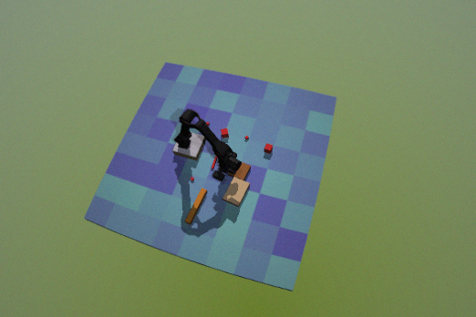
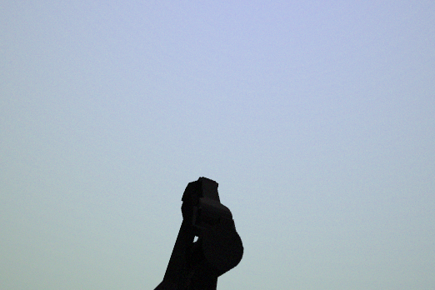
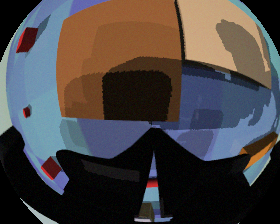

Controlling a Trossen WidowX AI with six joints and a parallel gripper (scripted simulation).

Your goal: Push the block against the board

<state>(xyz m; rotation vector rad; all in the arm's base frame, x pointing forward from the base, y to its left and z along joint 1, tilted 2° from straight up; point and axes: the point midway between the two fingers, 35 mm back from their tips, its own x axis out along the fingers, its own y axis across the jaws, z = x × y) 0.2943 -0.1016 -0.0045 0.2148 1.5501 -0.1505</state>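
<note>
Right now my gripper tip is 70 mm short of the dark brown square block, 20 mm to the right of it and 10 mm below it. From my gripper tip the other things lie so: thin red stick 90 mm behind, 40 mm to the left; tan block 110 mm to the right, 90 mm ahead, 10 mm above; long orange board 250 mm to the right, 110 mm behind, 10 mm above.
</note>
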